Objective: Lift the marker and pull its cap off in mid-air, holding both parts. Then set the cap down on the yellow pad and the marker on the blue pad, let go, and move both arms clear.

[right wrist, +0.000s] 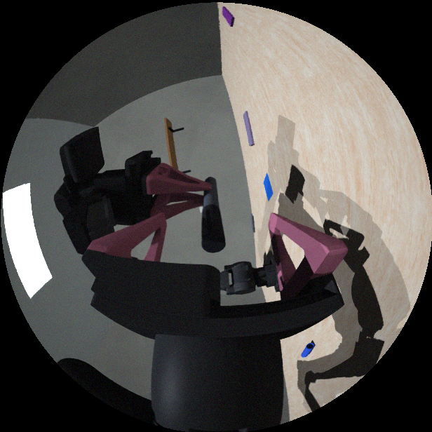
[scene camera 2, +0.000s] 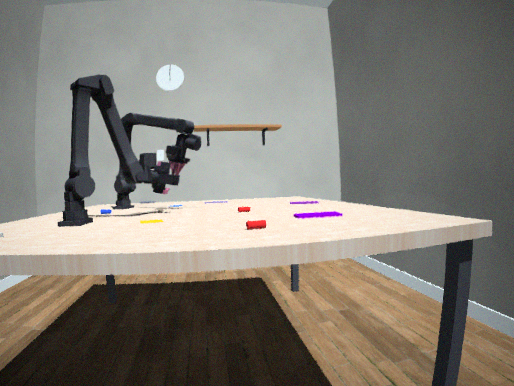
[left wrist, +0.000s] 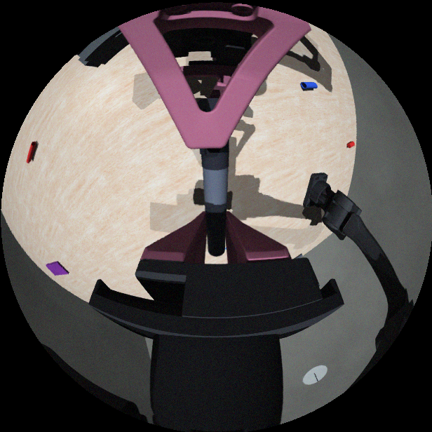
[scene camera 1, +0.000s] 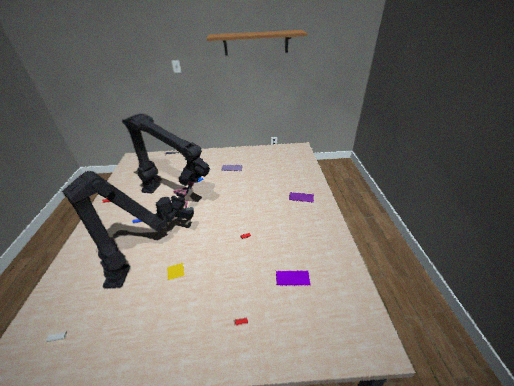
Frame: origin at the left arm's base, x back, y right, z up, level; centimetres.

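Seen in the pictures: left gripper, between the fingertips: (scene camera 1: 190,185); right gripper, between the fingertips: (scene camera 1: 186,194); left arm's base, origin of its link: (scene camera 2: 123,208) (scene camera 1: 151,187); right arm's base, origin of its link: (scene camera 2: 76,224) (scene camera 1: 117,276).
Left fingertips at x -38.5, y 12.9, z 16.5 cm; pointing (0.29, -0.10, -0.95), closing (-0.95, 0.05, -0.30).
Pixels of each thing's top centre, then the offset from my left fingertips to it.
- yellow pad, centre of its top: (scene camera 2: 151,221) (scene camera 1: 175,271) dx -9.3, dy +46.1, dz -16.4 cm
- blue pad, centre of its top: (scene camera 1: 196,179) dx +11.5, dy -28.1, dz -16.4 cm
- violet plate, centre of its top: (scene camera 2: 317,213) (scene camera 1: 293,277) dx -65.0, dy +38.9, dz -15.7 cm
- purple plate, centre of its top: (scene camera 1: 301,196) dx -63.6, dy -20.5, dz -15.7 cm
- lilac plate, centre of its top: (scene camera 1: 231,167) dx -9.5, dy -45.9, dz -15.7 cm
- small blue piece, centre of its top: (scene camera 1: 136,219) dx +28.4, dy +19.2, dz -14.4 cm
- pale piece, centre of its top: (scene camera 1: 56,336) dx +22.6, dy +83.4, dz -15.3 cm
The dark marker (left wrist: 215,186) (right wrist: 213,220) has a grey-blue band and is held above the table in the left gripper (left wrist: 216,216) (right wrist: 206,193), which is shut on it near one end. The right gripper (right wrist: 218,217) (scene camera 1: 184,198) is open. Its fingers stand on both sides of the marker's other, dark end, apart from it in the right wrist view. One pink right finger hides part of that end in the left wrist view. The yellow pad (scene camera 1: 175,271) (scene camera 2: 151,221) lies bare. The blue pad (right wrist: 268,187) (scene camera 1: 200,179) lies on the table near the left arm, partly hidden in scene camera 1.
Red pieces (scene camera 1: 245,236) (scene camera 1: 241,321), a violet plate (scene camera 1: 293,278), a purple plate (scene camera 1: 301,197) and a lilac plate (scene camera 1: 232,168) lie on the table. A small blue piece (scene camera 1: 137,220) (right wrist: 308,349) lies between the arm bases. A pale piece (scene camera 1: 56,336) lies at the front left.
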